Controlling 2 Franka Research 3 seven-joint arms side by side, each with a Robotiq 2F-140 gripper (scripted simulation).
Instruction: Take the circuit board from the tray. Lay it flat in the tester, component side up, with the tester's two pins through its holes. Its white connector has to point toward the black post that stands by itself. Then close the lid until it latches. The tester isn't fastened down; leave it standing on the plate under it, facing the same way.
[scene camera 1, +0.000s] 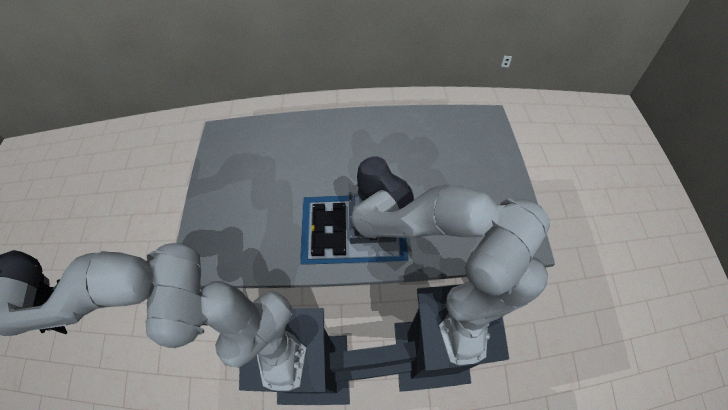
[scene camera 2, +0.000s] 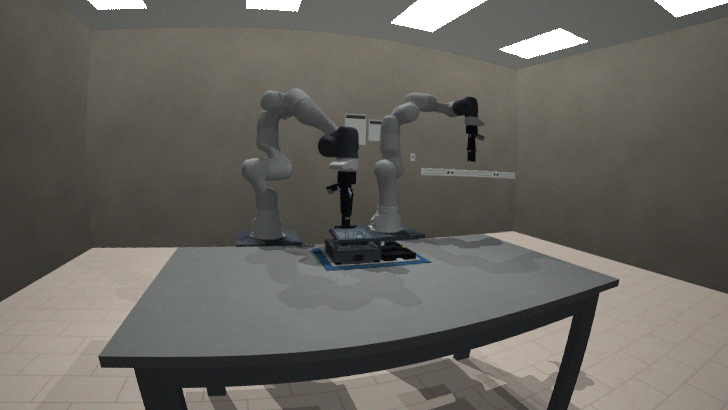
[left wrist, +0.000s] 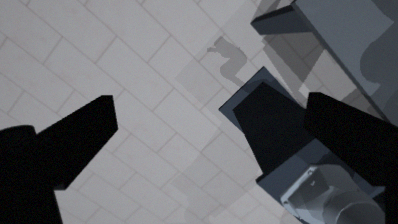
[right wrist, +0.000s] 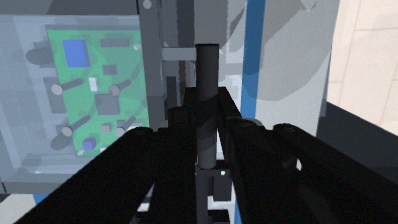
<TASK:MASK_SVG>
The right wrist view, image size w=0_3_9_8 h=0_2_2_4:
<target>right gripper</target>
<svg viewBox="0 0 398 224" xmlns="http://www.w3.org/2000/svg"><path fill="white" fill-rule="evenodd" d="M218 87L217 129L224 161L229 163L229 180L232 178L242 224L398 224L397 184L295 125L288 123L276 124L273 126L273 130L267 130L261 121L242 117L227 88ZM196 87L185 88L183 106L168 109L168 120L160 123L158 131L154 132L153 129L142 126L130 129L13 224L129 224L152 186L153 190L144 224L197 224L195 164L197 164Z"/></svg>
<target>tester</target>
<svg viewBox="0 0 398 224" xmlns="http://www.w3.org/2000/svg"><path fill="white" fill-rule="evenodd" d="M0 0L0 203L11 194L52 193L59 185L62 185L130 129L142 126L152 128L154 132L158 131L160 123L168 120L167 110L183 106L186 87L196 86L197 164L195 164L195 175L201 172L201 169L209 170L216 166L219 44L195 44L194 0L162 0L162 4L161 0Z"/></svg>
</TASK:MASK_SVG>
